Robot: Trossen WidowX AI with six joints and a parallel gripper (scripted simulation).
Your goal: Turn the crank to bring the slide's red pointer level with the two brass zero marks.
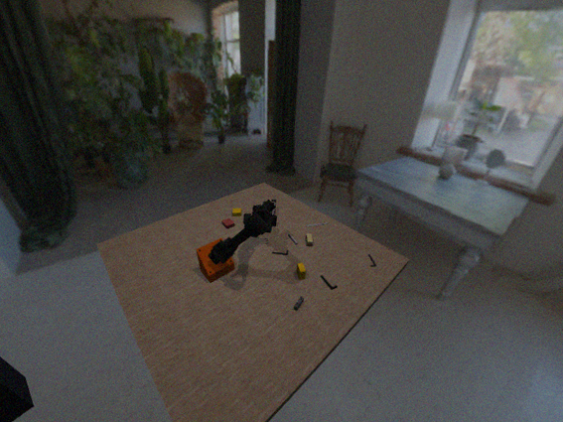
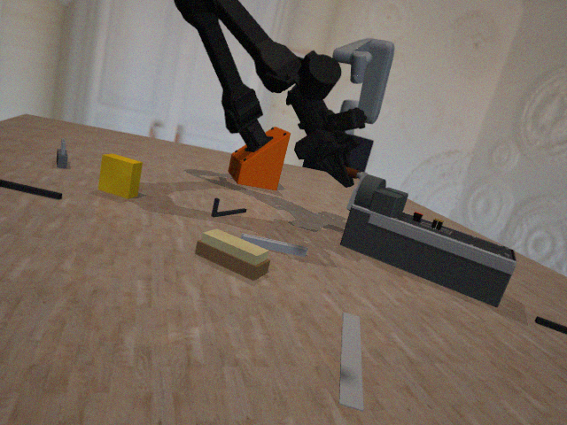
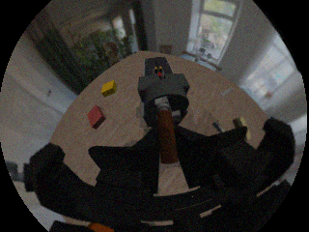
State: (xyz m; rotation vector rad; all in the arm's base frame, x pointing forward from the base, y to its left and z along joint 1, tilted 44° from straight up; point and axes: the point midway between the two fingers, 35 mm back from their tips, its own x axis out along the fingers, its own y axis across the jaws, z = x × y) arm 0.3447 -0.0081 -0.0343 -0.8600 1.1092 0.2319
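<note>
Now: the brown crank handle 10 mm behind my gripper tip, 10 mm to the right of it and 20 mm above it. Also, from my gripper tip: red pointer (110 mm ahead, 60 mm to the left, 10 mm below); red block (60 mm behind, 240 mm to the left, 80 mm below); grey bar (90 mm ahead, 180 mm to the right, 90 mm below).
</note>
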